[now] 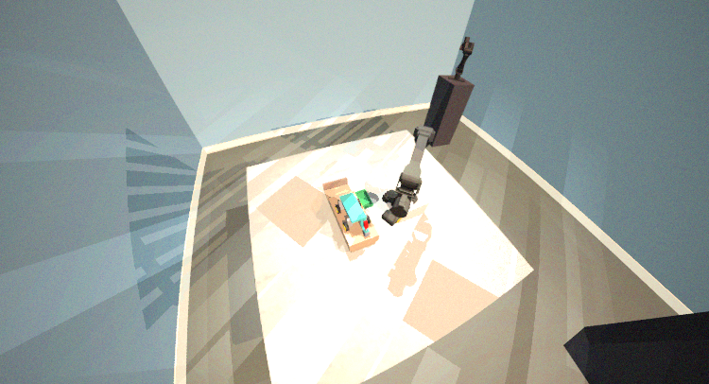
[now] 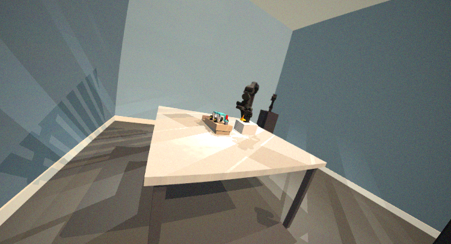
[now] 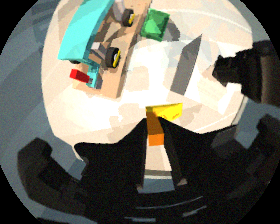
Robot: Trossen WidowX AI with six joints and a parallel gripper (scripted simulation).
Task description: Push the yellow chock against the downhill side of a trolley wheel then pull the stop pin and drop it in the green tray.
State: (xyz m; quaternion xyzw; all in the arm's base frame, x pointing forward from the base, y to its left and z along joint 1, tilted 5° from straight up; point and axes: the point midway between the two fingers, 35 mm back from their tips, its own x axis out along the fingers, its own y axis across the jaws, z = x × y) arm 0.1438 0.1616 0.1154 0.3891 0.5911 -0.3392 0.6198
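The cyan trolley lies 170 mm ahead of my gripper tip, 120 mm to the right of it and 60 mm below it. Also, from my gripper tip: yellow chock (20 mm behind, 10 mm to the right, 10 mm below); red-headed stop pin (140 mm ahead, 10 mm to the right, 40 mm below); green tray (60 mm ahead, 250 mm to the right, 180 mm below).
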